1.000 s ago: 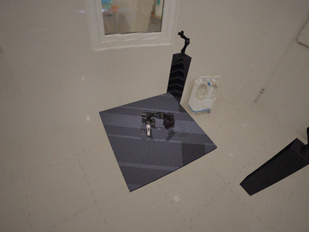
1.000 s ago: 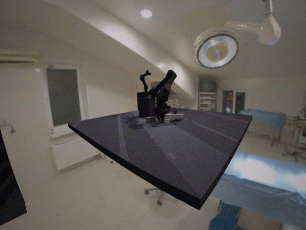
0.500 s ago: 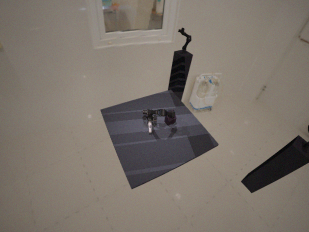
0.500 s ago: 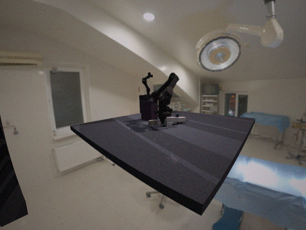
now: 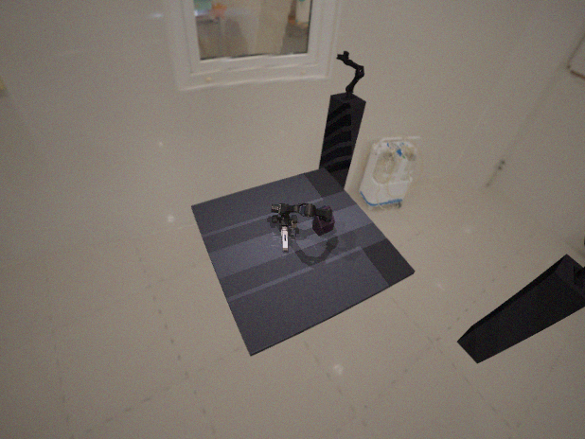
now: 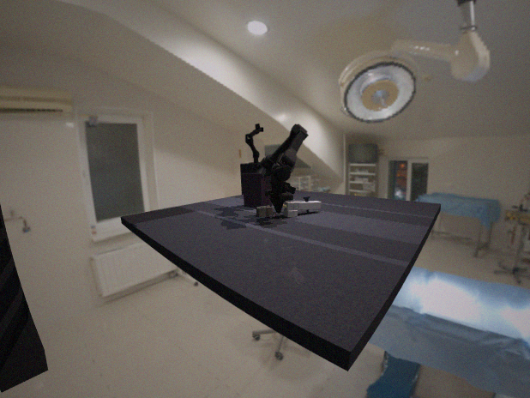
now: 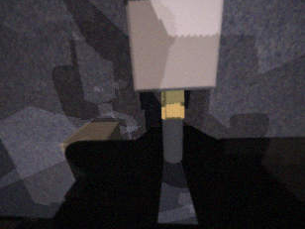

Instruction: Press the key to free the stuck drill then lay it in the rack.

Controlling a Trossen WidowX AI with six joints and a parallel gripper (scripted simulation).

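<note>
Now: gripper tip 110 mm to the right of the block, 60 mm short of it and 10 mm below it.
</note>
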